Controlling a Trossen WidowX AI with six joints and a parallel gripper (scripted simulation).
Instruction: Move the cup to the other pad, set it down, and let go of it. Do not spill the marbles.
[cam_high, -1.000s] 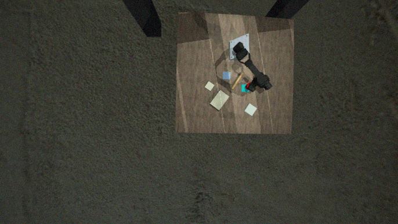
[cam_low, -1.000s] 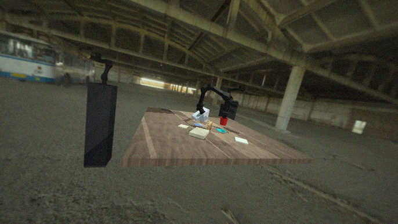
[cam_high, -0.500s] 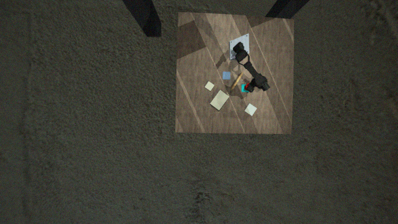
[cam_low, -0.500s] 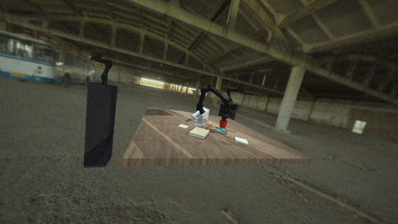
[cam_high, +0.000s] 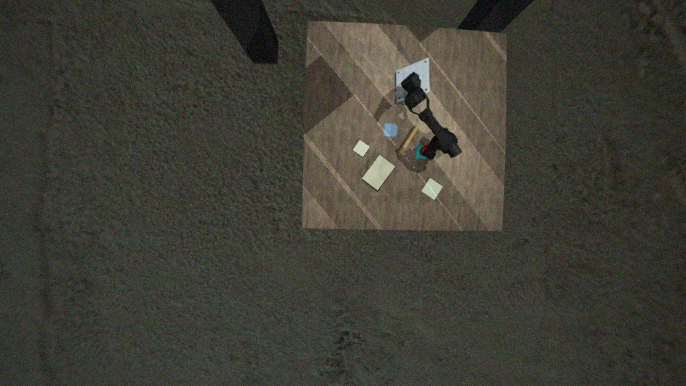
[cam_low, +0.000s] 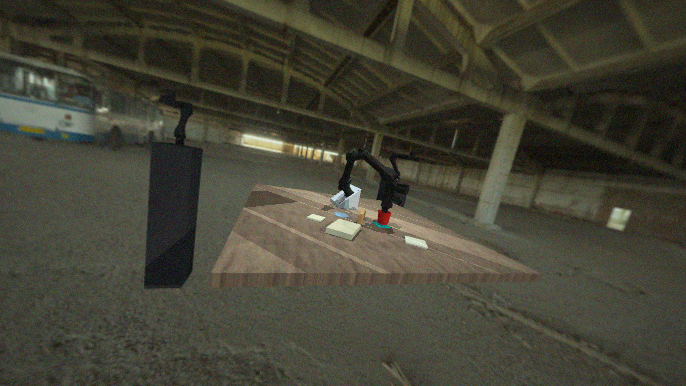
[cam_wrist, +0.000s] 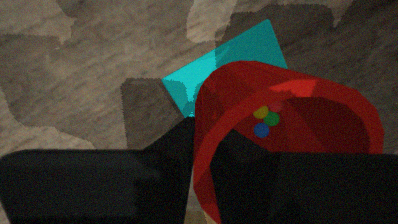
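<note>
The teal pad lies 20 mm ahead of my gripper tip, 20 mm to the right of it and 60 mm below it. From my gripper tip the other things lie so: tan wooden stick 40 mm behind, 120 mm to the right, 30 mm below; then light blue pad 110 mm behind, 230 mm to the right, 60 mm below; then red cup 30 mm ahead, 20 mm to the right.
</note>
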